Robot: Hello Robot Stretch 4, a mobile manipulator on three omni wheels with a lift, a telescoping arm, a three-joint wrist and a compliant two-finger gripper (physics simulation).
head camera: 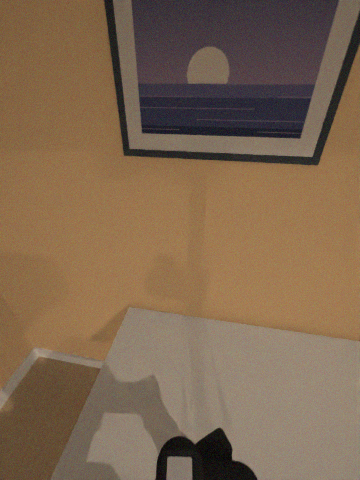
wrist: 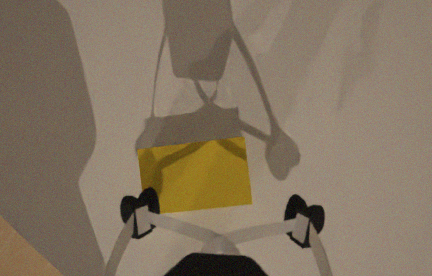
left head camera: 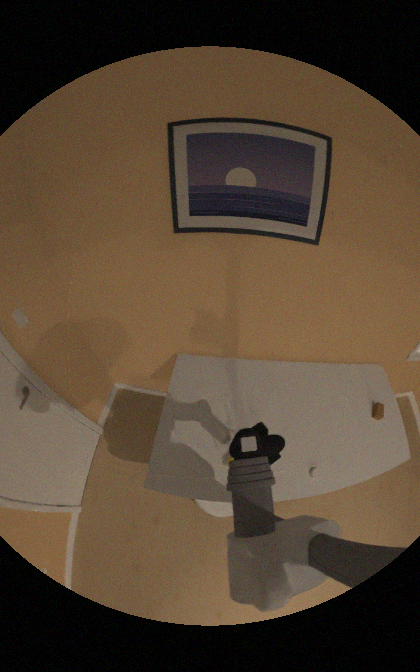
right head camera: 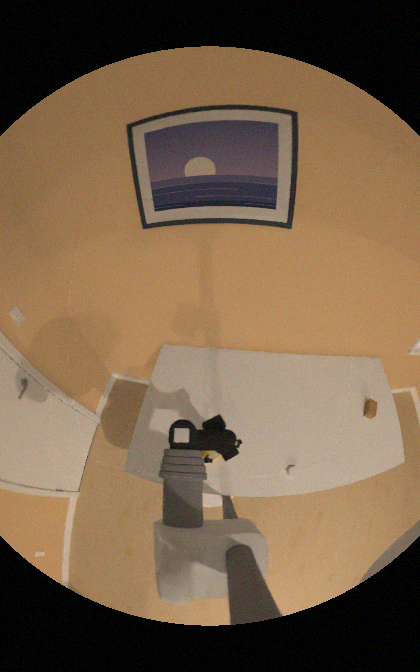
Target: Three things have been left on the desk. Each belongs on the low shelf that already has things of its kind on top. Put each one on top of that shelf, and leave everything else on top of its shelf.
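Frame: origin at the robot's base, x right, y ahead, z up, level; millimetres.
Seen in the pictures: gripper, fingertip midpoint: [wrist: 221,208].
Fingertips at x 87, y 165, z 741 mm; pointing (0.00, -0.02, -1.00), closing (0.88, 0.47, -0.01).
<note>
A point is followed by its place in that frame.
A yellow box-shaped block [wrist: 200,175] @(x 56, y 181, z 738 mm) lies on the pale desk [wrist: 370,150] @(x 201, y 290, z 693 mm) [head camera: 290,390] @(x 375, y 451, z 693 mm) [left head camera: 320,395] [right head camera: 300,395]. My gripper [wrist: 221,208] @(x 87, y 165, z 741 mm) is open and empty above the desk. In the wrist view the block is mostly ahead of the fingertips, and the left fingertip overlaps its near left corner. In the head views my wrist hides most of the block. A brown block [left head camera: 378,411] [right head camera: 370,408] stands near the desk's right end. A small greyish curved object [left head camera: 313,471] [right head camera: 290,469] is near the front edge, right of my gripper. No low shelf is recognisable.
A wall with a framed sunset picture [head camera: 220,157] @(x 104, y 748, z 1383 mm) [left head camera: 250,232] [right head camera: 217,220] rises behind the desk. A white door [left head camera: 45,450] [right head camera: 45,440] with a dark handle is at the left. A white rounded thing [left head camera: 215,508] [right head camera: 212,500] shows below the desk's front edge.
</note>
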